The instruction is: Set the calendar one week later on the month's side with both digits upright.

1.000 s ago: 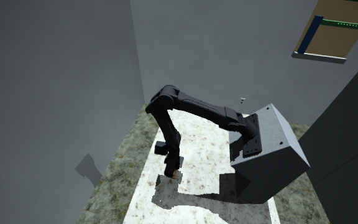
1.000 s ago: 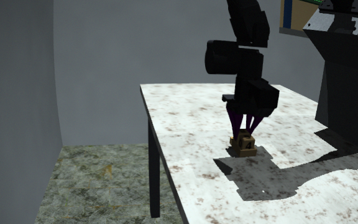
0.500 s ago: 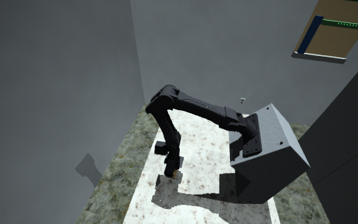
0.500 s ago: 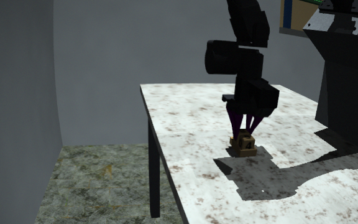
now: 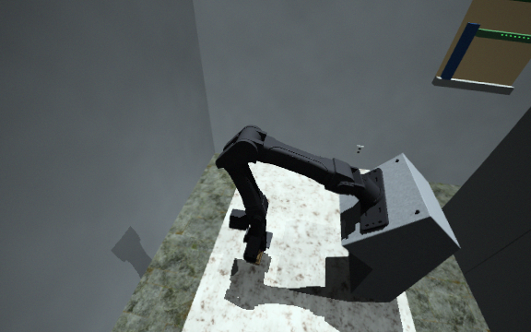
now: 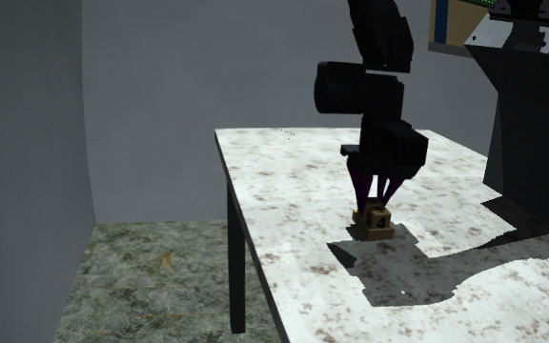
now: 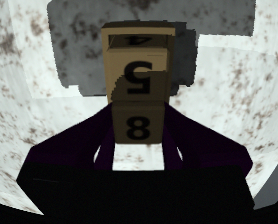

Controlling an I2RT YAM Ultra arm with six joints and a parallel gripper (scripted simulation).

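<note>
Now: hand right at the wooden digit cube.
</note>
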